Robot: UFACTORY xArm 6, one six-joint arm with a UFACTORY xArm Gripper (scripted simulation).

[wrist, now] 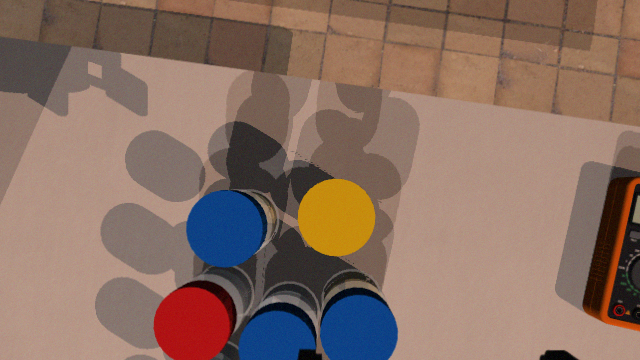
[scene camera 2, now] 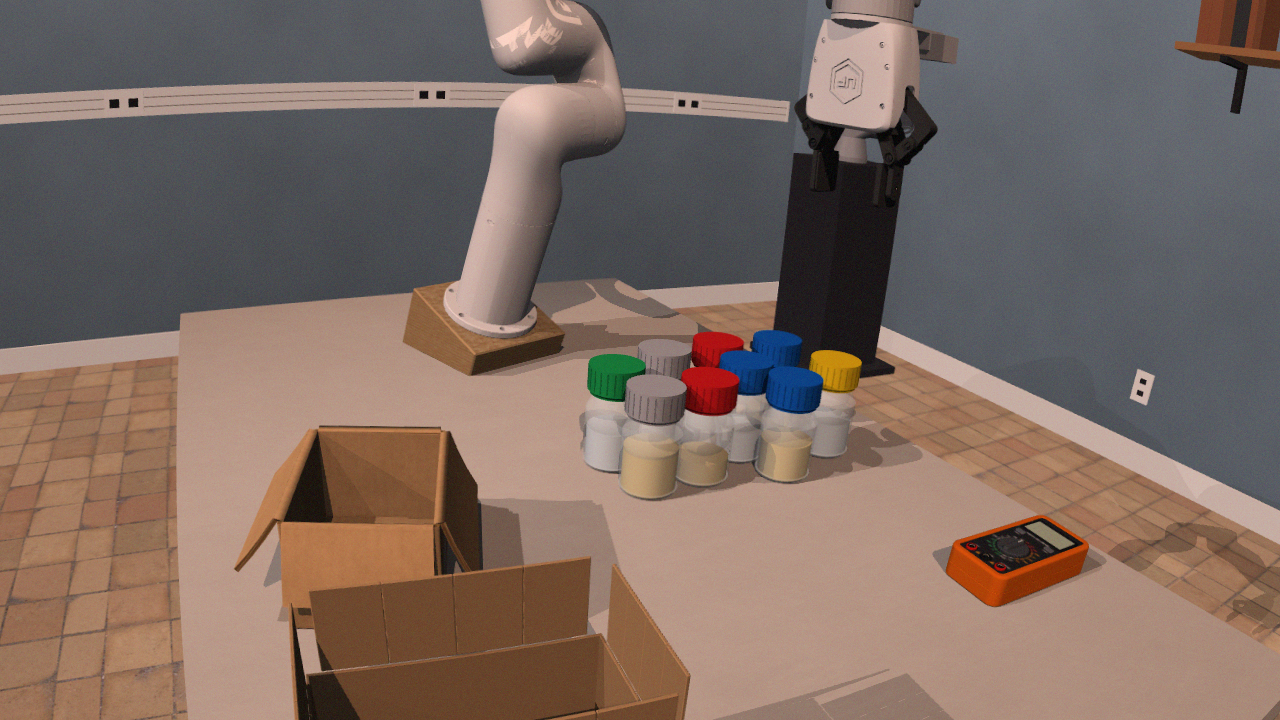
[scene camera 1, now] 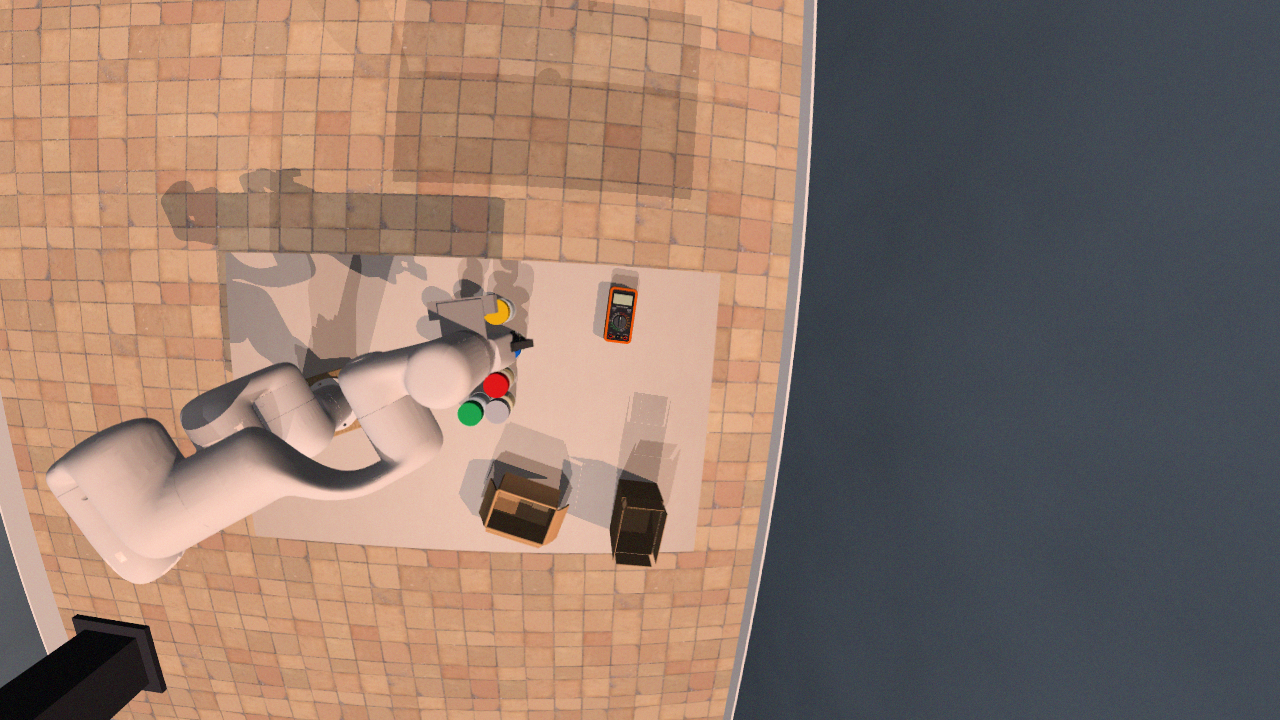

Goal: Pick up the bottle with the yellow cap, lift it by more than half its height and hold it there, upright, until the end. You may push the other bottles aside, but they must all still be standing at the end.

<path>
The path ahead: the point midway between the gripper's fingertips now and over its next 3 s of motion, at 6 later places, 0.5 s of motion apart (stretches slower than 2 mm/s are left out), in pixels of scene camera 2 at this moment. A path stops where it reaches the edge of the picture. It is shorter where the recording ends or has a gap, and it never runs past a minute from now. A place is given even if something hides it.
The gripper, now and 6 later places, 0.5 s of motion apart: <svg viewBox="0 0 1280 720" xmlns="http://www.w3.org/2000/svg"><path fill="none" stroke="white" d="M852 198L859 204L867 210L873 214L879 220L876 276L863 326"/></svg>
</path>
